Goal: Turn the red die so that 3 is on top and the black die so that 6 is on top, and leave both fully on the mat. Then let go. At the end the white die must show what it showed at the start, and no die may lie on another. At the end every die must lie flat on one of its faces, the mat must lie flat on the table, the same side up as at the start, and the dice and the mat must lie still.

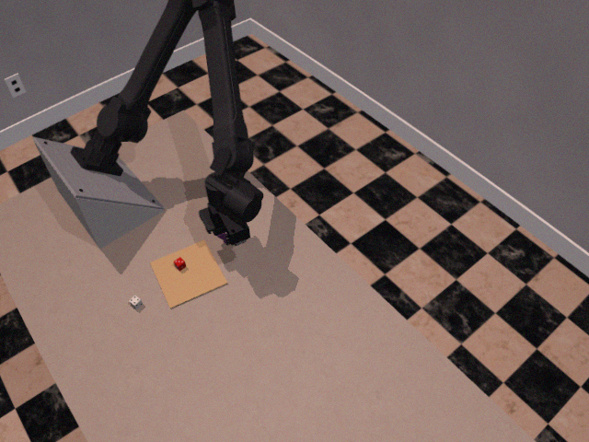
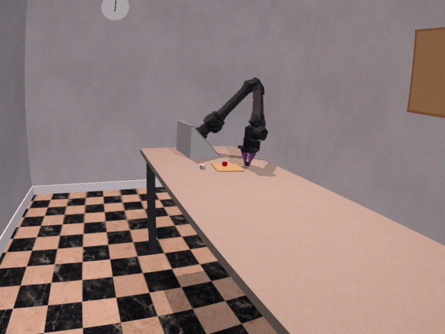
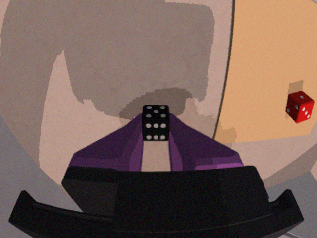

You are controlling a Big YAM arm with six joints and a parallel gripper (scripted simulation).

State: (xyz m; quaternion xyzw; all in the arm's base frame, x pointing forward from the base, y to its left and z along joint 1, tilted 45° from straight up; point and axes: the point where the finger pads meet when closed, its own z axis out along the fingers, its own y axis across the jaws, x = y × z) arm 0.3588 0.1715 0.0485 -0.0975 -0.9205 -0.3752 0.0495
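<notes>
The orange mat lies 13 cm to the right of my hand, 2 cm ahead of it and 1 cm below it. The rest, counted from my hand: white die (26 cm to the right, 2 cm ahead); then red die (13 cm to the right, 1 cm behind); then black die (right at my hand).
</notes>
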